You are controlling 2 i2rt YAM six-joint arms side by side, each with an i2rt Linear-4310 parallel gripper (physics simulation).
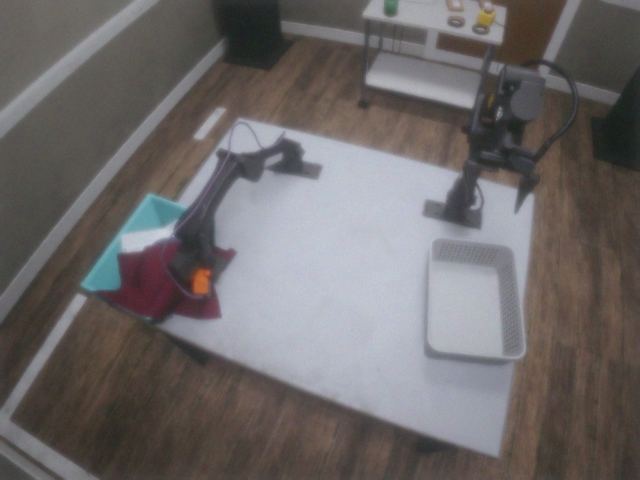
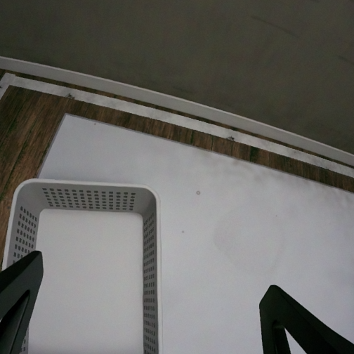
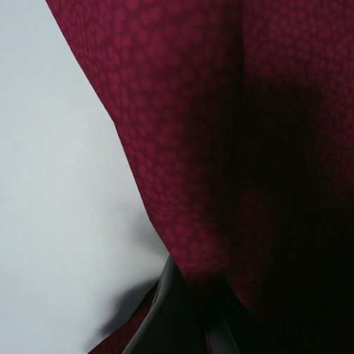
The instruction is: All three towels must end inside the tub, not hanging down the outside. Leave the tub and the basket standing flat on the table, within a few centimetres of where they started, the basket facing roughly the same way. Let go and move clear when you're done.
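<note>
The turquoise tub [image 1: 105, 268] stands at the table's left end. A white towel [image 1: 144, 239] lies inside it. A dark red towel [image 1: 147, 281] [image 3: 175, 150] drapes over the tub's near and right sides, with parts hanging outside and onto the table. A third towel cannot be made out. My right gripper [image 1: 219, 264] [image 3: 183, 255] is shut on a bunched fold of the red towel, low beside the tub's right side. The grey basket [image 1: 478, 358] [image 2: 95, 183] stands upright at the right and looks empty. My left gripper [image 1: 523, 188] [image 2: 158, 282] is open and empty, above and behind the basket.
The white table [image 1: 330, 289] [image 2: 235, 260] lies between tub and basket. My right forearm reaches over the tub's back right part. A trolley [image 1: 423, 82] with small items stands on the floor behind the table. A wall [image 1: 170, 56] runs along the left.
</note>
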